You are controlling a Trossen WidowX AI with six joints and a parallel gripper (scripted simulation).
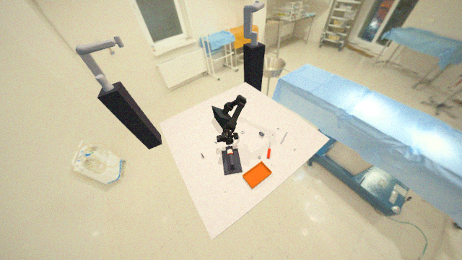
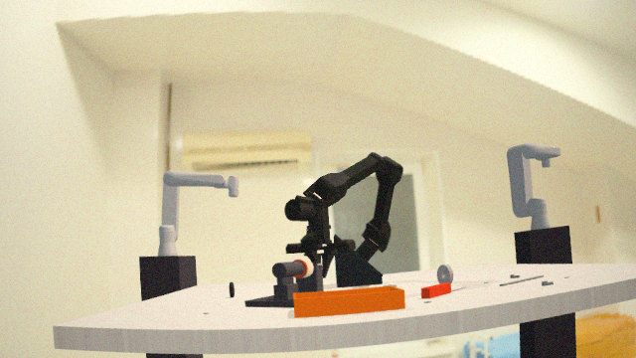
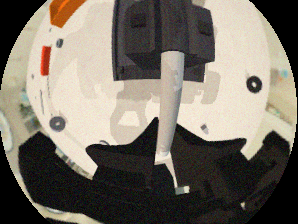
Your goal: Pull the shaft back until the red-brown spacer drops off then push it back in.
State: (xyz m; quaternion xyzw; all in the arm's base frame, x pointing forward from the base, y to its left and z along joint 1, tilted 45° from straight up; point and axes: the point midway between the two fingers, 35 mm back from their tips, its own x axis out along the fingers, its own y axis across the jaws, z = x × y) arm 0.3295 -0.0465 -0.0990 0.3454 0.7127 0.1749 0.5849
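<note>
Right now my gripper tip is 80 mm short of the grey shaft, 20 mm to the left of it and 30 mm below it. Also, from my gripper tip: round grey disc: 50 mm ahead, 330 mm to the left, 20 mm below; then red-brown spacer: 140 mm ahead, 40 mm to the right, 30 mm above; then small black ring: 260 mm to the right, 20 mm below.
</note>
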